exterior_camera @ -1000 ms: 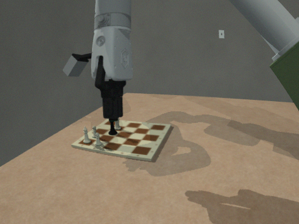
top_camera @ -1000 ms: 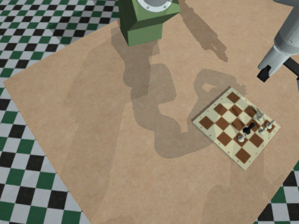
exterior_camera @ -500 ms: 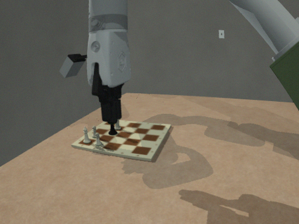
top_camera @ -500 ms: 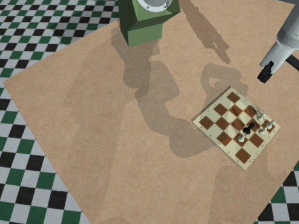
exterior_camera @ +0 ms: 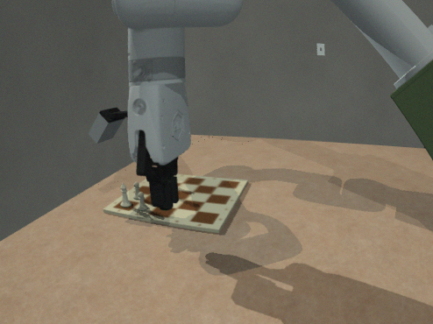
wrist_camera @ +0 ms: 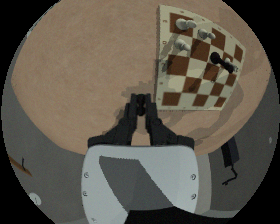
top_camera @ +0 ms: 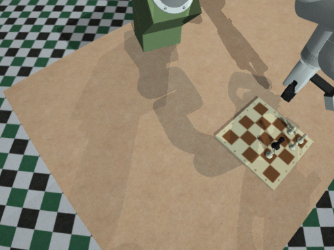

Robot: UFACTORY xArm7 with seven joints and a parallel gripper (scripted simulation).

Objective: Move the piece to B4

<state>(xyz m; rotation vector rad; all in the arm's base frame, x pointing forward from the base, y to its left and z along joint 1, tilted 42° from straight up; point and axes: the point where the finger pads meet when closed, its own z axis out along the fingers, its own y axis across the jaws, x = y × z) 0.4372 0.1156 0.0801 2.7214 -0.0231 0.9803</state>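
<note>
Right now the black piece is 140 mm to the right of my hand, 60 mm ahead of it and 40 mm below it. Round my hand: chessboard: 140 mm to the right, 70 mm below, 20 mm ahead; white rook-like piece: 180 mm to the right, 50 mm below, 50 mm ahead; black pawn: 10 mm below.
</note>
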